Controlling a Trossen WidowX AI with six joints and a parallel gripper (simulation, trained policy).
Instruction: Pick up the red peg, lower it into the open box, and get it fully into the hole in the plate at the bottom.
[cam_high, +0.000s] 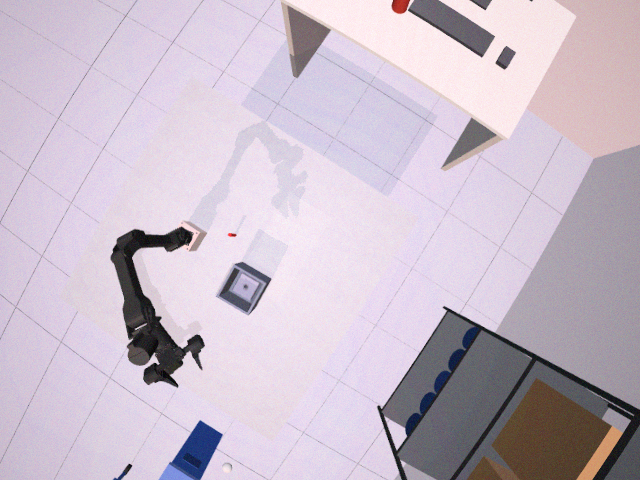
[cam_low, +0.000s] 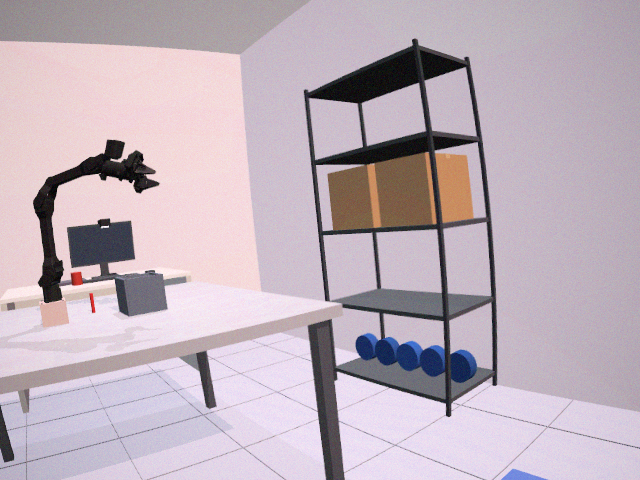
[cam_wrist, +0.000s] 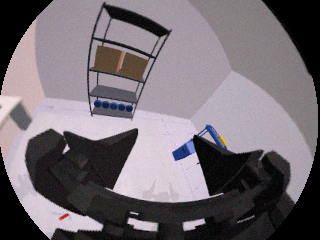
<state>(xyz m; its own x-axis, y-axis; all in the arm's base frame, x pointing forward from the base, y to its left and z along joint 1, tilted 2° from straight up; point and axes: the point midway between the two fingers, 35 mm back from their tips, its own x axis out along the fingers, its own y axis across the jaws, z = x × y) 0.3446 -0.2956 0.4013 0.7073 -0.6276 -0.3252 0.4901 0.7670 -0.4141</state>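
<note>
My gripper tip is now 440 mm above the red peg, 410 mm to the right of it and 180 mm past it. Also, from my gripper tip: plate 430 mm below, 230 mm to the left, 20 mm behind.
</note>
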